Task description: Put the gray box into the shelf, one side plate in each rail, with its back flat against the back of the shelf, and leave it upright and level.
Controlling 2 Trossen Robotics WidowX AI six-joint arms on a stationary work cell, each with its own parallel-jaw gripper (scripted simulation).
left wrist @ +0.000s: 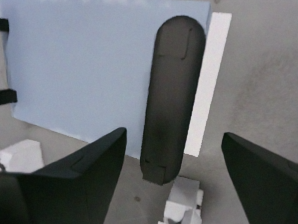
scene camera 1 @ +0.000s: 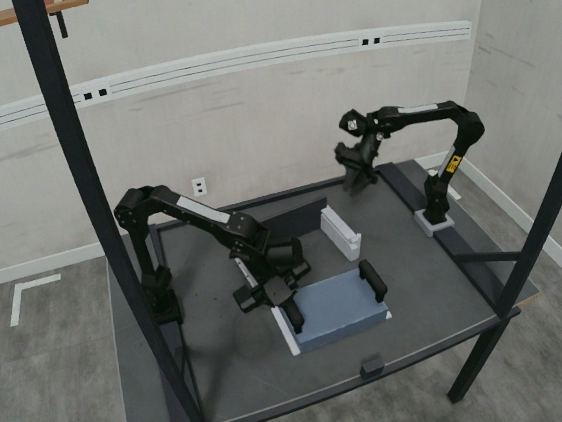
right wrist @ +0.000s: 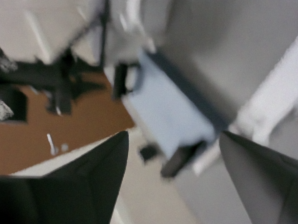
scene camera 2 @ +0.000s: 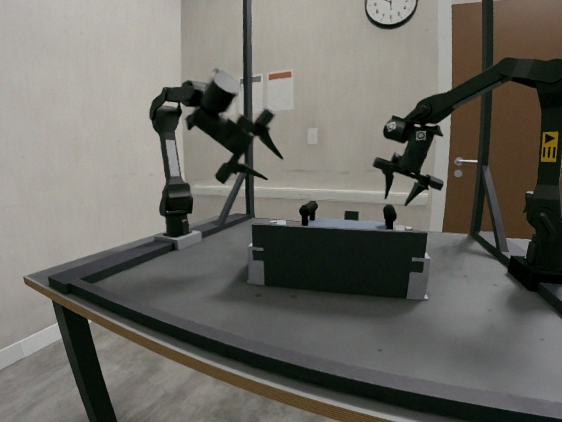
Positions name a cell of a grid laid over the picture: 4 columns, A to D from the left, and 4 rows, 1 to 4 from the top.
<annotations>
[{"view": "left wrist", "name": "my left gripper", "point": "C3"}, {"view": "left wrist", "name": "gray box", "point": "B2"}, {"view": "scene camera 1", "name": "my left gripper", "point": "C3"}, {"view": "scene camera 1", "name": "my right gripper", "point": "C2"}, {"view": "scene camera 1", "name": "dark back panel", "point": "C3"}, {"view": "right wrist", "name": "my left gripper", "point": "B2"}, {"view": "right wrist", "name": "my right gripper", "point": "C3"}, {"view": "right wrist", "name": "gray box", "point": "C3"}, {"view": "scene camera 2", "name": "my left gripper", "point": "C2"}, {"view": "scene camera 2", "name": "my right gripper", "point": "B2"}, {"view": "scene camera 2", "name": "gray box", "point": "C3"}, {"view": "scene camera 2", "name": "dark back panel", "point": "C3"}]
</annotations>
